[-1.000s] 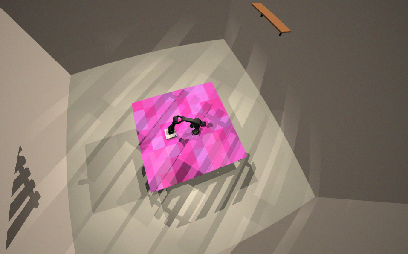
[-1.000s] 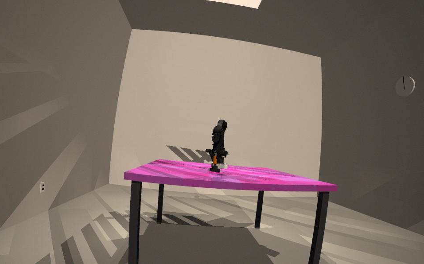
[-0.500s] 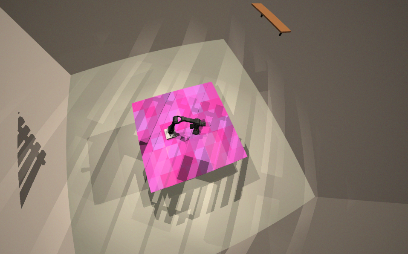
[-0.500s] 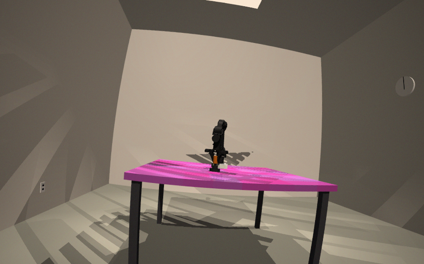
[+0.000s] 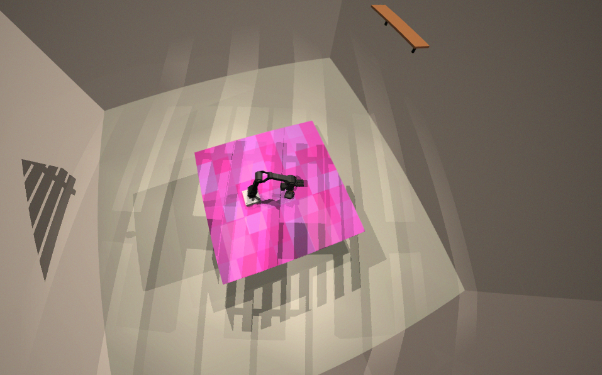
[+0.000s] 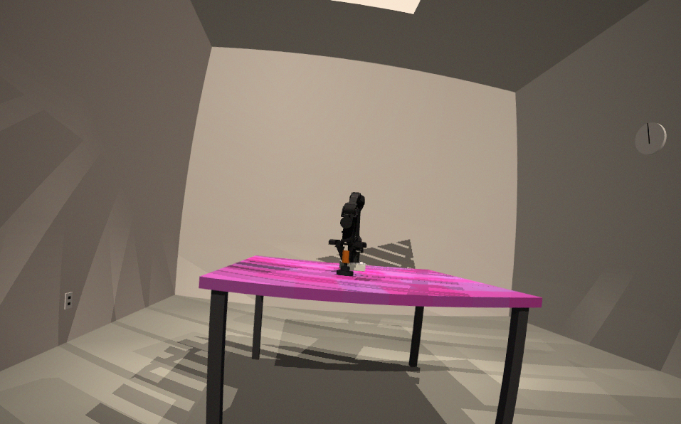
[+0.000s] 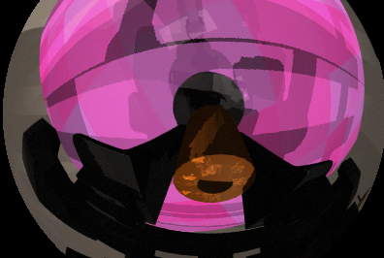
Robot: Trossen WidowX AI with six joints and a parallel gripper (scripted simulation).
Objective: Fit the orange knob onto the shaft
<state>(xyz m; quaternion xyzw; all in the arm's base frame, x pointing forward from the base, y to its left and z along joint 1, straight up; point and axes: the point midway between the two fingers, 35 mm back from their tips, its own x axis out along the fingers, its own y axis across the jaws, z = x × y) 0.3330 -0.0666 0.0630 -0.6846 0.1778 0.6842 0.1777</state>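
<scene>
The orange knob is 2 cm above my gripper tip. Also, from my gripper tip: dark round pedestal 4 cm below.
</scene>
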